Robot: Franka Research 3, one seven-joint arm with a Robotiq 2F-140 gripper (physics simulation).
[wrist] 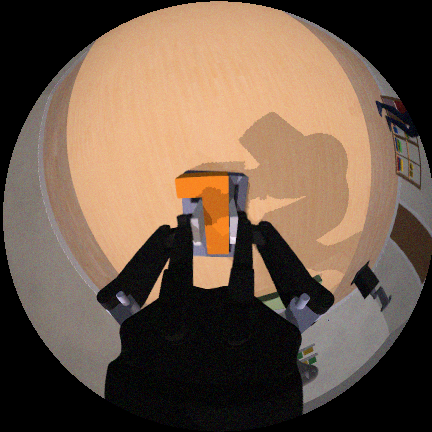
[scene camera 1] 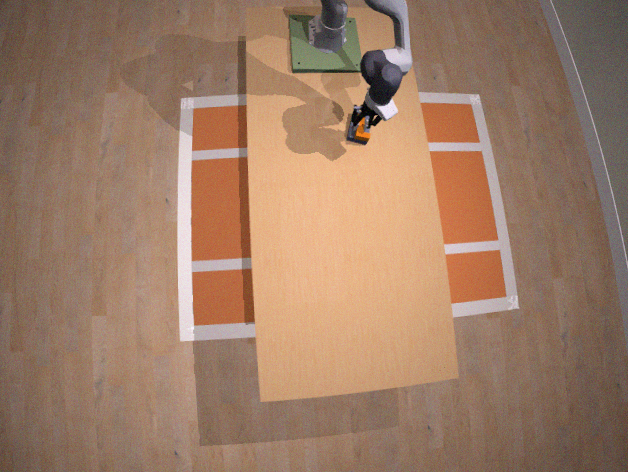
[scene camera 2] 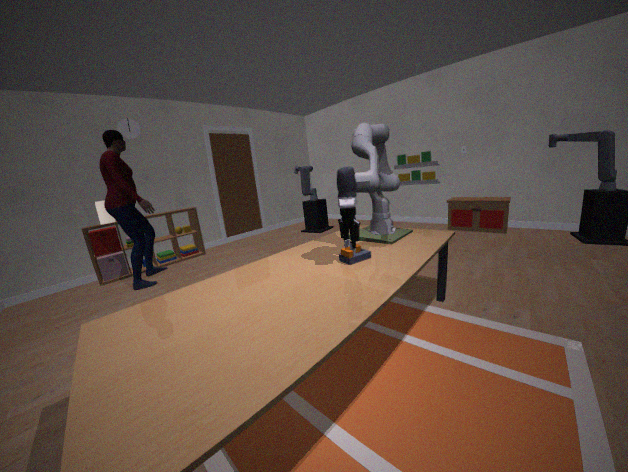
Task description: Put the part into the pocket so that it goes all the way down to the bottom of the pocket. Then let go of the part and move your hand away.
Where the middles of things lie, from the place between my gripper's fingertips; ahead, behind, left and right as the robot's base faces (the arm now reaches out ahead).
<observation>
I see the orange L-shaped block (wrist: pixel 212 186) 2 cm above my hand and 1 cm to the left of it. From my hand the other things lie so: pocket block (wrist: pixel 237 181) 2 cm below, 2 cm behind, 1 cm to the left.
</observation>
